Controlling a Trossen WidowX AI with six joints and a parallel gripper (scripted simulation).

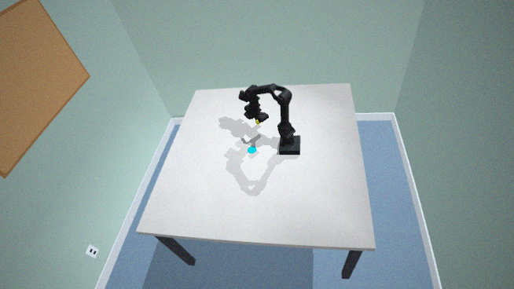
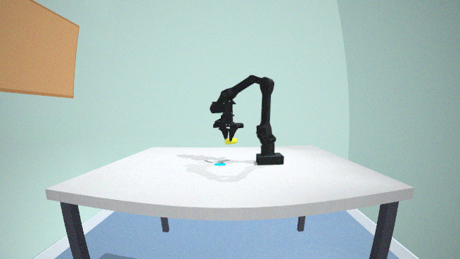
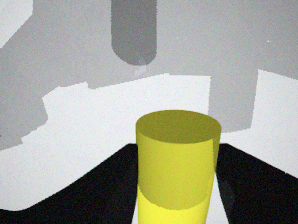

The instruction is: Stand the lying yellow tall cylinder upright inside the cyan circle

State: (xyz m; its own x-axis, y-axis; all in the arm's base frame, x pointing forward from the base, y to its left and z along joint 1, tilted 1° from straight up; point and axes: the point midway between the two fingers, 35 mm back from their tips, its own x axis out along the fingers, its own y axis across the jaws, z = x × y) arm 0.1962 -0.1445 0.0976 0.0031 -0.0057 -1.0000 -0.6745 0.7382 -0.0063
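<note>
Right now my gripper tip is 50 mm short of the cyan circle, 160 mm to the right of it and 100 mm above it. From my gripper tip the other things lie so: yellow cylinder 20 mm behind, 10 mm to the right.
</note>
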